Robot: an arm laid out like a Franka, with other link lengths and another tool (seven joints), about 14 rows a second.
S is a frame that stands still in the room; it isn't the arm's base.
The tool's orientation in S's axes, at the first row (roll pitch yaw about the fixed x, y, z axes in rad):
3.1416, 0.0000, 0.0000
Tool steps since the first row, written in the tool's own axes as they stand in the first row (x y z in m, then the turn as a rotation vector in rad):
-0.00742, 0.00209, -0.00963, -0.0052, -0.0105, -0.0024
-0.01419, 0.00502, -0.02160, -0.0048, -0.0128, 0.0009
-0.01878, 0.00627, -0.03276, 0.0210, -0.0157, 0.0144
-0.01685, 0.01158, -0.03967, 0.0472, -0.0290, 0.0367
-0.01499, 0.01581, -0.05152, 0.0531, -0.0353, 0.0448
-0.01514, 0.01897, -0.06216, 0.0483, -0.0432, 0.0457
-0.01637, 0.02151, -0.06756, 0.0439, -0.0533, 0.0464
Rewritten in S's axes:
-0.00742, -0.00209, 0.00963, -0.0052, 0.0105, 0.0024
-0.01419, -0.00502, 0.02160, -0.0048, 0.0128, -0.0009
-0.01878, -0.00627, 0.03276, 0.0210, 0.0157, -0.0144
-0.01685, -0.01158, 0.03967, 0.0472, 0.0290, -0.0367
-0.01499, -0.01581, 0.05152, 0.0531, 0.0353, -0.0448
-0.01514, -0.01897, 0.06216, 0.0483, 0.0432, -0.0457
-0.01637, -0.02151, 0.06756, 0.0439, 0.0533, -0.0464

